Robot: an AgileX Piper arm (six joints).
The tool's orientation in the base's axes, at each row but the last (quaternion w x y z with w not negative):
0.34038 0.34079 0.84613 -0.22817
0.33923 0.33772 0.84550 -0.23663
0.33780 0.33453 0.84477 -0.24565
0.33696 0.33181 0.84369 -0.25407
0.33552 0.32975 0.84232 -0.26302
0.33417 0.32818 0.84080 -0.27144
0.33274 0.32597 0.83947 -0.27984
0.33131 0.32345 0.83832 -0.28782
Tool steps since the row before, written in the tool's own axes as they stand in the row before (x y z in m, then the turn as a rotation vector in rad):
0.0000 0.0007 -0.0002 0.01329 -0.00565 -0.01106
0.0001 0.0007 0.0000 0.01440 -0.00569 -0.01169
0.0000 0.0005 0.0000 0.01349 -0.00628 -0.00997
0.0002 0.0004 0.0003 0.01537 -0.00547 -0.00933
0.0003 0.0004 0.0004 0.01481 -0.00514 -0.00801
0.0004 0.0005 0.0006 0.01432 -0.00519 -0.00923
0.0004 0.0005 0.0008 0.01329 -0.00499 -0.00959
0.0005 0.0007 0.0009 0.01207 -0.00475 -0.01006
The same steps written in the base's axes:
0.0004 0.0006 0.0000 -0.01591 0.00869 -0.00151
0.0005 0.0005 -0.0002 -0.01680 0.00951 -0.00190
0.0004 0.0003 -0.0001 -0.01604 0.00766 -0.00224
0.0003 0.0001 -0.0004 -0.01623 0.00850 -0.00420
0.0003 0.0001 -0.0006 -0.01516 0.00762 -0.00470
0.0004 0.0001 -0.0008 -0.01539 0.00824 -0.00356
0.0004 -0.0001 -0.0009 -0.01479 0.00824 -0.00262
0.0006 0.0000 -0.0011 -0.01409 0.00829 -0.00149

